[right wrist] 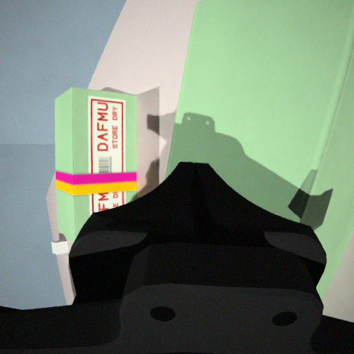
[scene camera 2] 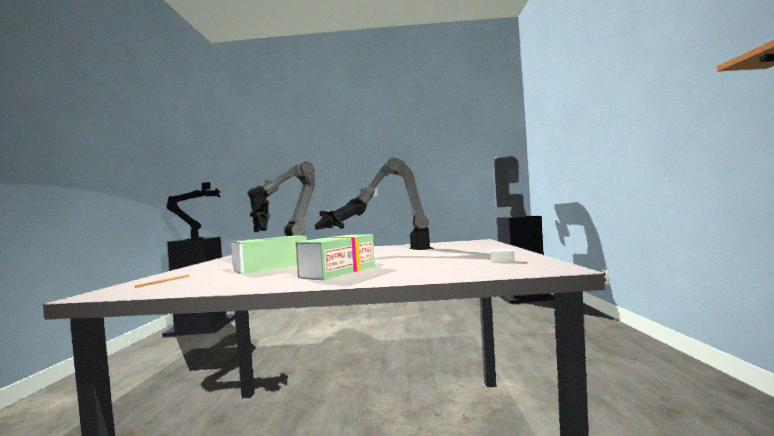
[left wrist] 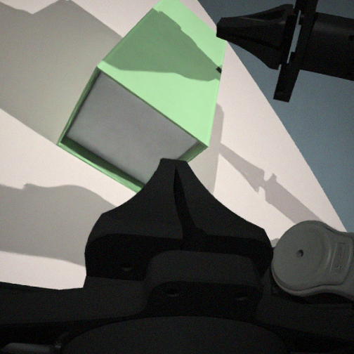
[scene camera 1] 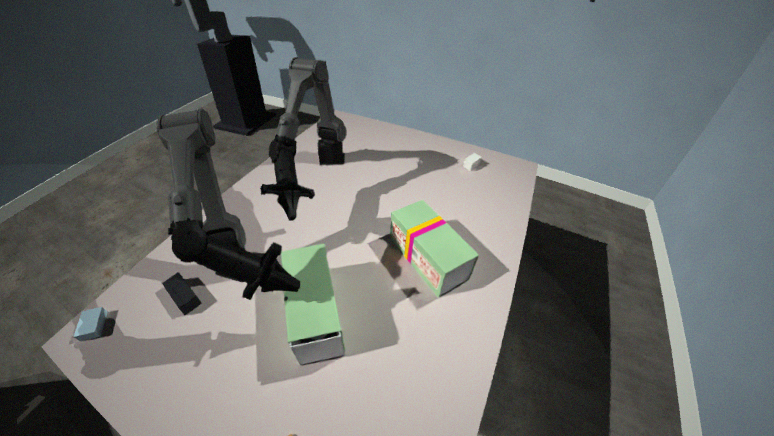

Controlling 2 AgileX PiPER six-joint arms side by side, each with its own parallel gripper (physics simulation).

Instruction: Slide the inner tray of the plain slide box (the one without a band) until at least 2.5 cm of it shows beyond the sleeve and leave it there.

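The plain green slide box [scene camera 1: 316, 319] [scene camera 2: 276, 255] [left wrist: 185, 95] [right wrist: 260, 75] lies on the table. Its grey-white inner tray [scene camera 1: 320, 349] [scene camera 2: 238, 257] shows a little beyond the sleeve at the box's lower end in scene camera 1. At the opposite end, in the left wrist view, the tray's grey face [left wrist: 130, 117] sits slightly inside the sleeve. My left gripper [scene camera 1: 291, 217] [scene camera 2: 318, 223] [left wrist: 171, 175] is shut and empty, facing that recessed end from a distance. My right gripper [scene camera 1: 298, 284] [scene camera 2: 260, 229] [left wrist: 218, 26] [right wrist: 192, 181] is shut and empty, above the plain box.
The green box with a pink-and-yellow band [scene camera 1: 460, 243] [scene camera 2: 309, 261] [right wrist: 80, 135] stands beside the plain one. A white block [scene camera 1: 472, 161] [scene camera 2: 502, 255] [right wrist: 60, 247] lies near the table's edge. A light-blue block [scene camera 1: 90, 323] lies at the far left, and an orange stick [scene camera 2: 161, 281] at the table's left side.
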